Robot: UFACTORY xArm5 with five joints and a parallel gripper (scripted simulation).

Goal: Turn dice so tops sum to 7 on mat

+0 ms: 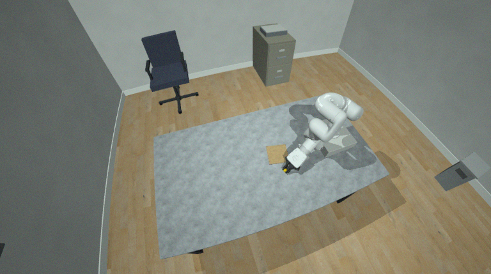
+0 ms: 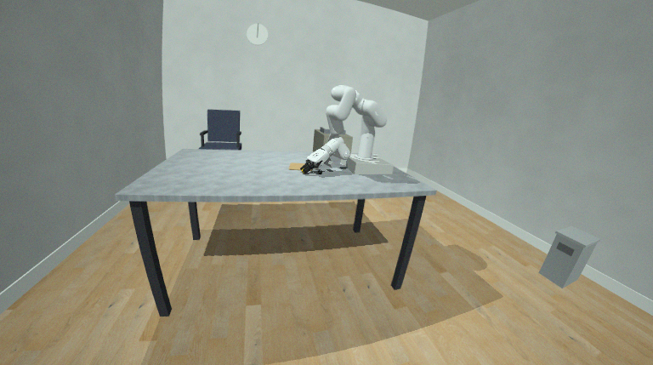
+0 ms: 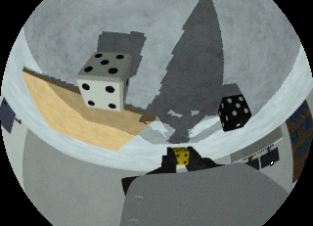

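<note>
The yellow die is 10 mm below my hand and 10 mm ahead of it. Also, from my hand: white die 100 mm behind, 80 mm to the right, 20 mm below; black die 90 mm behind, 20 mm below, 10 mm to the left; tan mat 130 mm to the right, 30 mm below, 10 mm behind.
</note>
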